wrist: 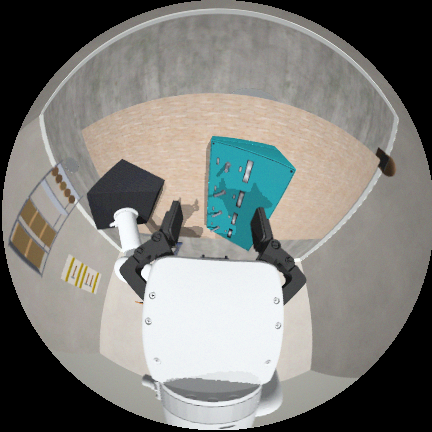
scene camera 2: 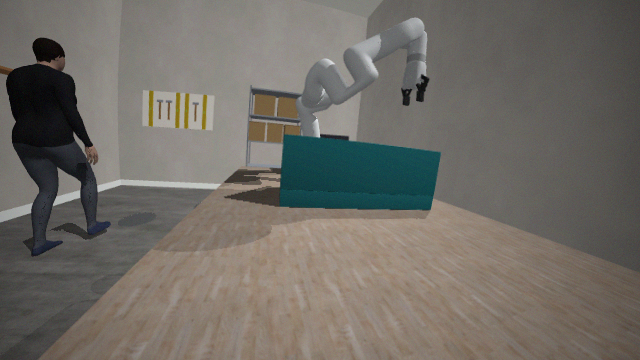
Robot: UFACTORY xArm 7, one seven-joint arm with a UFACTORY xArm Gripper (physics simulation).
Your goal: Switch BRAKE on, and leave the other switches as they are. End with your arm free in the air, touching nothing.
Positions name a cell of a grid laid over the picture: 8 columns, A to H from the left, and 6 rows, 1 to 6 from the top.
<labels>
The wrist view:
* my gripper: E3
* teal switch panel: E3
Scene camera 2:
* my gripper: F2
</labels>
